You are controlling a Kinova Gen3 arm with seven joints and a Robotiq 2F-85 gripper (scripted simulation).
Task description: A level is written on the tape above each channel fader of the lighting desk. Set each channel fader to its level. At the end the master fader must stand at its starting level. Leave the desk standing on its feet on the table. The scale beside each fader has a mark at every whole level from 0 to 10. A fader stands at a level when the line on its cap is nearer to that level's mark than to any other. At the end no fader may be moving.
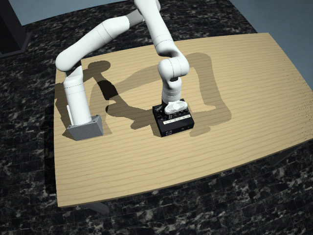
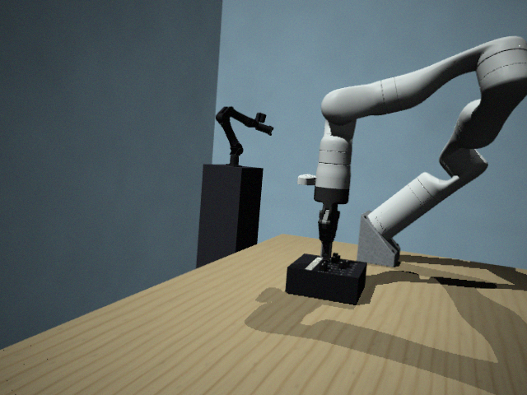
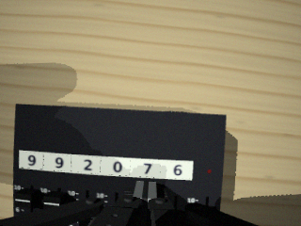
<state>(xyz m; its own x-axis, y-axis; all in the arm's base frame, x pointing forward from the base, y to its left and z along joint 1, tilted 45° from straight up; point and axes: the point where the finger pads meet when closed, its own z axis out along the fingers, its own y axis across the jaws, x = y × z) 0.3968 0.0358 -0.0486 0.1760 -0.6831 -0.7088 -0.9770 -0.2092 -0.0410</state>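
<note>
Now: the master cap 5 cm behind my hand, 1 cm to the left of it and 1 cm below it.
</note>
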